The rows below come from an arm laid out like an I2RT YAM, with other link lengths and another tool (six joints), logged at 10 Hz.
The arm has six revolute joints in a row. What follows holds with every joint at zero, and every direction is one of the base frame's.
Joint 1 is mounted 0.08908 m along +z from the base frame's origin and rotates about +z.
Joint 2 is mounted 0.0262 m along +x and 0.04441 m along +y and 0.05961 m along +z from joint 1 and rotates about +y.
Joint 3 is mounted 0.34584 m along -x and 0.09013 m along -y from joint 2 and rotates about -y.
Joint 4 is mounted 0.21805 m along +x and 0.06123 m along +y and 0.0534 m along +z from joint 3 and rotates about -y.
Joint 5 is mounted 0.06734 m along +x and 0.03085 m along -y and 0.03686 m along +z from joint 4 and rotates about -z.
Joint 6 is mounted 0.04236 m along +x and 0.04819 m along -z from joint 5 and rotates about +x.
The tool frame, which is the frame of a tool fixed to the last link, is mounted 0.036 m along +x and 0.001 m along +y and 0.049 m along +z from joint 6; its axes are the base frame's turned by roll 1.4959, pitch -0.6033 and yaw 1.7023 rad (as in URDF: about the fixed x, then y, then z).
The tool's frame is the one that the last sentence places.
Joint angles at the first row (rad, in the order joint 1, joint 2, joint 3, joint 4, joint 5, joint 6):
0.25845, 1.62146, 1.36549, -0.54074, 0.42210, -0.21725
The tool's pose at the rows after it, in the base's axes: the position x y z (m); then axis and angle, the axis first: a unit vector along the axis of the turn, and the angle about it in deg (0 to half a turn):
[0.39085 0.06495 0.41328 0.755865 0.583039 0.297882 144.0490]
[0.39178 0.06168 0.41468 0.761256 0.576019 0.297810 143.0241]
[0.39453 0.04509 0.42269 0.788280 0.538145 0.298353 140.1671]
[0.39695 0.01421 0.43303 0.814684 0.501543 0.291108 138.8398]
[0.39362 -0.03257 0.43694 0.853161 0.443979 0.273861 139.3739]
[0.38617 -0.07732 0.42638 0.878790 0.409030 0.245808 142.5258]
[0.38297 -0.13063 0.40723 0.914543 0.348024 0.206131 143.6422]
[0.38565 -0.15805 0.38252 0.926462 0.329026 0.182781 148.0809]
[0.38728 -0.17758 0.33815 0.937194 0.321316 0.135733 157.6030]
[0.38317 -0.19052 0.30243 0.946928 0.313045 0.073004 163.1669]
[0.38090 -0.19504 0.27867 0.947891 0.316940 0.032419 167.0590]
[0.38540 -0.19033 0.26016 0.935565 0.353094 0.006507 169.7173]
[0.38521 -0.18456 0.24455 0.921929 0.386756 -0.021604 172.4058]
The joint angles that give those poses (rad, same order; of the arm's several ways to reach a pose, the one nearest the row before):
0.25805, 1.62146, 1.36550, -0.54075, 0.42247, -0.21726
0.25348, 1.62147, 1.36586, -0.53385, 0.44040, -0.21192
0.22601, 1.62147, 1.38343, -0.53502, 0.49458, -0.16767
0.15012, 1.62146, 1.42425, -0.56975, 0.49688, -0.15163
0.03185, 1.62146, 1.45549, -0.62808, 0.46788, -0.10777
-0.09748, 1.62871, 1.45514, -0.67884, 0.39043, -0.10778
-0.23136, 1.67487, 1.45515, -0.69716, 0.37404, -0.08144
-0.30613, 1.73056, 1.45513, -0.71698, 0.30995, -0.08182
-0.36564, 1.81791, 1.45511, -0.80241, 0.21801, -0.08259
-0.39731, 1.89002, 1.45515, -0.88637, 0.21839, -0.08221
-0.41066, 1.94037, 1.45511, -0.93860, 0.21839, -0.09594
-0.40380, 1.98196, 1.45478, -0.95619, 0.21801, -0.16232
-0.39730, 2.01246, 1.44900, -0.98323, 0.22412, -0.22526

